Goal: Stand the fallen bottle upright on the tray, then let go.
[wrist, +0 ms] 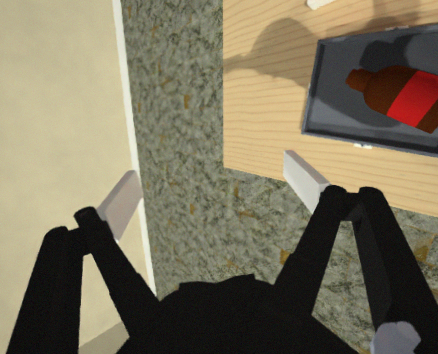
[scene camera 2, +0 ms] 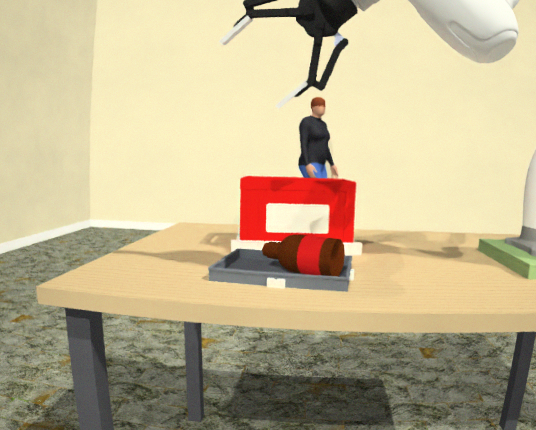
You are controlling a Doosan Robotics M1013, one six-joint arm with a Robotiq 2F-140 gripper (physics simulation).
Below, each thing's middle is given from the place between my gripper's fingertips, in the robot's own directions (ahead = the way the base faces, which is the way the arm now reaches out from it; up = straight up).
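Labels:
Brown bottle [scene camera 2: 313,255]: 32 cm below my hand, 9 cm to the right of it, 10 cm behind it.

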